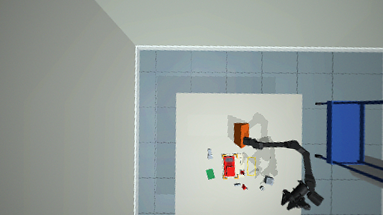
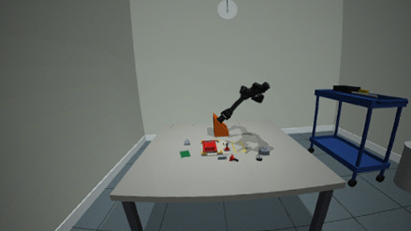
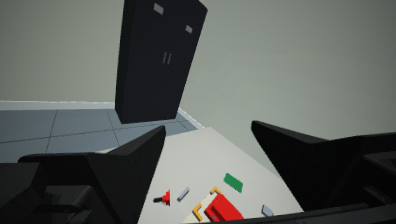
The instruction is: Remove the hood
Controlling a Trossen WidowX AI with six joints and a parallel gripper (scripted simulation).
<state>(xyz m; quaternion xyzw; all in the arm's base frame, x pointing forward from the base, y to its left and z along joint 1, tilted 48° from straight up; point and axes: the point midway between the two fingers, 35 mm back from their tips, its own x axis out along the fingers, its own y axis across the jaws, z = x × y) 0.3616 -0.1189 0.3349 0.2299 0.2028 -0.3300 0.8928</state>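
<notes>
The hood is 8 cm behind my gripper tip, 26 cm to the right of it and 39 cm below it. Round my gripper tip: green piece (4 cm behind, 46 cm to the right, 43 cm below).
</notes>
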